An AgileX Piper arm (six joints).
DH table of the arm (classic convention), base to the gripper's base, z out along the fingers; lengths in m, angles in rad. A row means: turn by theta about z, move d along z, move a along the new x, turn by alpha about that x. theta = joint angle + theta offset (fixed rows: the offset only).
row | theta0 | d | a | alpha
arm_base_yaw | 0 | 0.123 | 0 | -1.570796
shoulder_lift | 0.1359 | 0 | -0.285 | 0
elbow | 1.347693 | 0 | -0.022 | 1.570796
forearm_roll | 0 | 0.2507 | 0 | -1.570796
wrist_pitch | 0 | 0 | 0 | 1.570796
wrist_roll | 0 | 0.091 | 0 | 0
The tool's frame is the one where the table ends.
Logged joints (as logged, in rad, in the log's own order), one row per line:
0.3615, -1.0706, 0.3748, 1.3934, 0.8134, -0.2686
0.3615, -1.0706, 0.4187, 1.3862, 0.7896, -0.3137
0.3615, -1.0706, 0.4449, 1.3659, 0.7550, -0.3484
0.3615, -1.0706, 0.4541, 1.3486, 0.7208, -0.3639
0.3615, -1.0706, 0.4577, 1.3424, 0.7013, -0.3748
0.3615, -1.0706, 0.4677, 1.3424, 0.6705, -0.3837
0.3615, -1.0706, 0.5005, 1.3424, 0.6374, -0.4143
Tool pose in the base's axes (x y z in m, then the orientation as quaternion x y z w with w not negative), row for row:
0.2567, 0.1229, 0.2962, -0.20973, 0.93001, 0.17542, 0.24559
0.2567, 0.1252, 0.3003, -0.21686, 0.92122, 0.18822, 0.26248
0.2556, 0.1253, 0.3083, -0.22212, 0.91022, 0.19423, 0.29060
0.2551, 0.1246, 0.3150, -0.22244, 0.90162, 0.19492, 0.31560
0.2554, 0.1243, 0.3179, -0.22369, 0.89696, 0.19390, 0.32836
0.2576, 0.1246, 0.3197, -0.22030, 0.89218, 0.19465, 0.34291
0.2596, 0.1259, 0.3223, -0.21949, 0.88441, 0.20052, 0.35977
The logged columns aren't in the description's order. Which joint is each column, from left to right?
Columns, left to right: arm_base_yaw, elbow, forearm_roll, shoulder_lift, wrist_pitch, wrist_roll.
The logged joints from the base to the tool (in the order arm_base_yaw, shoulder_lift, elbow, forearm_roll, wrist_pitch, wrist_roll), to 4 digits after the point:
0.3615, 1.3934, -1.0706, 0.3748, 0.8134, -0.2686
0.3615, 1.3862, -1.0706, 0.4187, 0.7896, -0.3137
0.3615, 1.3659, -1.0706, 0.4449, 0.7550, -0.3484
0.3615, 1.3486, -1.0706, 0.4541, 0.7208, -0.3639
0.3615, 1.3424, -1.0706, 0.4577, 0.7013, -0.3748
0.3615, 1.3424, -1.0706, 0.4677, 0.6705, -0.3837
0.3615, 1.3424, -1.0706, 0.5005, 0.6374, -0.4143

